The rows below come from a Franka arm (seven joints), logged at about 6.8 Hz.
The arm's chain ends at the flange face. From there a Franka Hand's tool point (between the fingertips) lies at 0.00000 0.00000 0.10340 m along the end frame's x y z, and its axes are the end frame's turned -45 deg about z.
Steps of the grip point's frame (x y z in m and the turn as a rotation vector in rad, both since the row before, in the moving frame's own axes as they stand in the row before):
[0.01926, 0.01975, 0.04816, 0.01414, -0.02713, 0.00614]
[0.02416, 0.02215, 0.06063, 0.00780, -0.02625, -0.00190]
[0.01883, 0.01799, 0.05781, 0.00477, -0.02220, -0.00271]
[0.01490, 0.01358, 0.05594, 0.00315, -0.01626, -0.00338]
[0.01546, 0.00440, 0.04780, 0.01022, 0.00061, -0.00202]
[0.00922, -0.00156, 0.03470, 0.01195, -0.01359, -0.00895]
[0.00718, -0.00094, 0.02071, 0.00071, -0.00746, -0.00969]
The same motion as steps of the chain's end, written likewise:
[0.03060, -0.00059, 0.04821, -0.00919, -0.02918, 0.00614]
[0.03523, -0.00277, 0.06067, -0.01305, -0.02408, -0.00190]
[0.02801, -0.00187, 0.05784, -0.01232, -0.01907, -0.00271]
[0.02156, -0.00189, 0.05595, -0.00927, -0.01372, -0.00338]
[0.01475, -0.00703, 0.04781, 0.00766, -0.00680, -0.00202]
[0.00728, -0.00775, 0.03472, -0.00116, -0.01806, -0.00895]
[0.00501, -0.00624, 0.02071, -0.00477, -0.00578, -0.00969]

